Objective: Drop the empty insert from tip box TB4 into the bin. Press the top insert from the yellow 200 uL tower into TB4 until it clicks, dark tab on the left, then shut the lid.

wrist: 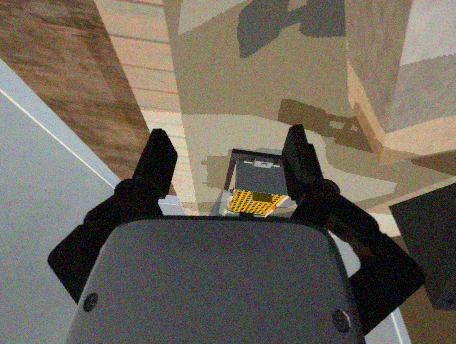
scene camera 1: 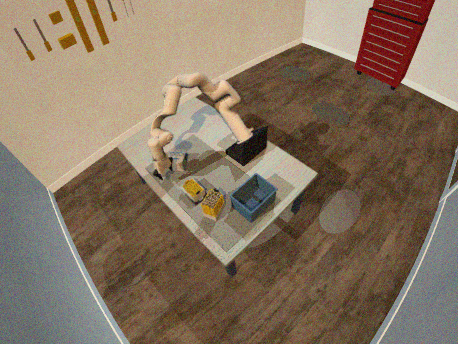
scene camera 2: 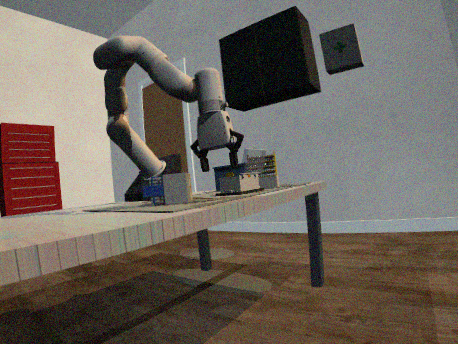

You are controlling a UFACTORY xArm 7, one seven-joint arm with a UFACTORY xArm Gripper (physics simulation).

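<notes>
My gripper (scene camera 1: 166, 175) (scene camera 2: 220, 165) (wrist: 226, 140) is open and empty, with its fingers wide apart and pointing down above the table. A low tip box (scene camera 1: 194, 190) (scene camera 2: 241, 183) (wrist: 260, 176) carries a yellow gridded insert (wrist: 252, 204) with a dark patch on it. It sits ahead of the fingers, low between them in the wrist view; its TB4 label cannot be read. A yellow tip tower (scene camera 1: 213, 201) (scene camera 2: 270, 167) stands beside it. The blue bin (scene camera 1: 254, 197) (scene camera 2: 220, 173) stands past the tower and is partly hidden in scene camera 2.
A pale upright block (scene camera 2: 177, 188) (wrist: 390, 100) with a blue rack on its side stands near the gripper. A large black box (scene camera 1: 249, 146) stands by the arm's base. The table (scene camera 1: 300, 172) (scene camera 2: 50, 250) has its near edge close beside the gripper.
</notes>
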